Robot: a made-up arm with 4 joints.
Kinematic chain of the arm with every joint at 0, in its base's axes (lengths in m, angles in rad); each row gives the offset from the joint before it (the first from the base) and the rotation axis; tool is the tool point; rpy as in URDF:
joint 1: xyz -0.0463 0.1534 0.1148 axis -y
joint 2: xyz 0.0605 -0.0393 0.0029 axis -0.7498 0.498 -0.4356
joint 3: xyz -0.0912 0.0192 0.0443 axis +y
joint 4: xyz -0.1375 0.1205 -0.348 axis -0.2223 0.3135 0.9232
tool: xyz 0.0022 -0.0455 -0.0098 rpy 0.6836 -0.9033 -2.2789
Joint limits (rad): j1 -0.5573..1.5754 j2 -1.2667..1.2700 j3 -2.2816..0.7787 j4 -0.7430..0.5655
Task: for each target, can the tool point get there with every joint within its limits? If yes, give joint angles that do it. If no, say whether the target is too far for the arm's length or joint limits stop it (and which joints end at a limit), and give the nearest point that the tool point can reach.
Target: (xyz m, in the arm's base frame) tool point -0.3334 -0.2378 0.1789
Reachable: no: joint limits stop it (at a limit: joint 1, joint 2) | nearest point -0.3070 -0.0289 0.0096 | short by 0.270 m
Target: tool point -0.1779 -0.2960 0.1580
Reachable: no: joint limits stop it (at a limit: joint 1, joint 2) | nearest point -0.2210 -0.0745 -0.0481 | short by 0.306 m
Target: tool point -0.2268 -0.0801 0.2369
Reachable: no: joint limits stop it (at a limit: joint 2, joint 3, joint 4) | nearest point -0.3284 0.0360 0.3056 | short by 0.169 m
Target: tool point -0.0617 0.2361 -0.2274
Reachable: yes | joints 0.0816 -0.1207 -0.3194 -0.3543
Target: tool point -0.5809 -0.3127 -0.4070
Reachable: no: too far | nearest point -0.2588 -0.0216 -0.0990 | short by 0.532 m
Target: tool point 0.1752 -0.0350 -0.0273
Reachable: yes | joints 0.9160 1.0316 -0.9390 0.3658
